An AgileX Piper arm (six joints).
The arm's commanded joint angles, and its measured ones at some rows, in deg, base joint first. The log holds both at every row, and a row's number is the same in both.
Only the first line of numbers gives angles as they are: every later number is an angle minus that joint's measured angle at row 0.
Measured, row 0:
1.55 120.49 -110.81 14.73 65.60 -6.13
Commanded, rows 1 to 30:
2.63 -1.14 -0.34 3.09 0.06 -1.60
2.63 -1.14 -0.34 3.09 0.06 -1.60
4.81 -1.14 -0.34 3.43 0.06 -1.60
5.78 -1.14 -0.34 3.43 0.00 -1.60
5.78 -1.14 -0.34 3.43 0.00 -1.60
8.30 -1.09 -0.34 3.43 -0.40 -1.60
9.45 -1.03 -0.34 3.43 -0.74 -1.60
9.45 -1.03 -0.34 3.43 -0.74 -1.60
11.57 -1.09 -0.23 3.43 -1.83 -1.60
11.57 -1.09 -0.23 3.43 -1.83 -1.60
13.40 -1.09 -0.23 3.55 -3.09 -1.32
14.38 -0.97 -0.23 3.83 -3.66 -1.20
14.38 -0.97 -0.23 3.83 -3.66 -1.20
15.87 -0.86 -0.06 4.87 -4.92 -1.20
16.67 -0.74 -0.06 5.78 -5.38 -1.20
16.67 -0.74 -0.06 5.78 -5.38 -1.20
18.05 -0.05 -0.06 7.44 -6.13 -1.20
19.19 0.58 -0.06 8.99 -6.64 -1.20
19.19 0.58 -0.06 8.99 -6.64 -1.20
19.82 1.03 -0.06 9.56 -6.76 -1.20
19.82 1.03 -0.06 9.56 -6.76 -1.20
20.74 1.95 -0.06 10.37 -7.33 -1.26
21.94 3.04 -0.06 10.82 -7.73 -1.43
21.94 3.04 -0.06 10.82 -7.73 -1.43
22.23 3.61 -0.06 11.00 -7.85 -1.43
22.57 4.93 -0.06 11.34 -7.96 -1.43
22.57 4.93 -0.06 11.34 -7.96 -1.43
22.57 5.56 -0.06 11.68 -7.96 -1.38
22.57 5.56 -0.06 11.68 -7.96 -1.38
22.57 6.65 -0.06 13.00 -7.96 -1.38
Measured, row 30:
22.51 5.33 0.00 11.34 -7.33 -0.40
